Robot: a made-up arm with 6 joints.
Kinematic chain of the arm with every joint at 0, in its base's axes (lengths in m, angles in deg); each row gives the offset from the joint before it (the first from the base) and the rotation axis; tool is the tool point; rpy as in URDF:
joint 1: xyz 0 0 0.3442 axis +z
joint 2: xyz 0 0 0 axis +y
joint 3: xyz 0.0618 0 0.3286 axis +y
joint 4: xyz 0.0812 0 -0.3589 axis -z
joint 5: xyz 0 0 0 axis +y
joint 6: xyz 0.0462 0 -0.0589 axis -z
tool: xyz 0 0 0 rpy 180 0 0
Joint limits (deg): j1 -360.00..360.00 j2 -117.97..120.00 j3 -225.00..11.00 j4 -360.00..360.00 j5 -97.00..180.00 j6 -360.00..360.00
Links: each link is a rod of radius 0.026 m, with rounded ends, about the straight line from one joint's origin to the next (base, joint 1, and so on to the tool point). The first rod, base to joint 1, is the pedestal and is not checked.
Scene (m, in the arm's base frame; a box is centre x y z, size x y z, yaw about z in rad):
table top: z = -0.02
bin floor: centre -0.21 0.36 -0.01 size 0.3 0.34 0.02 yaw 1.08
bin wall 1: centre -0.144 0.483 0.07 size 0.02 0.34 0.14 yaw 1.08
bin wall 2: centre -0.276 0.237 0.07 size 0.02 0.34 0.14 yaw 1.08
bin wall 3: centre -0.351 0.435 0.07 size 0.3 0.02 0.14 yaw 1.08
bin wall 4: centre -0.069 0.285 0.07 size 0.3 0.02 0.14 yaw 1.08
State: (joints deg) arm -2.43 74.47 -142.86 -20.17 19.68 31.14
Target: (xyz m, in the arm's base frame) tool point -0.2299 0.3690 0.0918
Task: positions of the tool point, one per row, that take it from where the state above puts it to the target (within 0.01 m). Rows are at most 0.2 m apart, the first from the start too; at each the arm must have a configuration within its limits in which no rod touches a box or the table.
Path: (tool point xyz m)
1: 0.7425 0.1562 0.2968
2: 0.6671 0.3194 0.2837
3: 0.5523 0.4521 0.2714
4: 0.4098 0.5444 0.2600
5: 0.2536 0.5908 0.2497
6: 0.0987 0.5903 0.2408
7: -0.0410 0.5472 0.2332
8: -0.1534 0.4696 0.2272
9: -0.2299 0.3690 0.2228
10: -0.2326 0.3736 0.1590
11: -0.2299 0.3690 0.0918

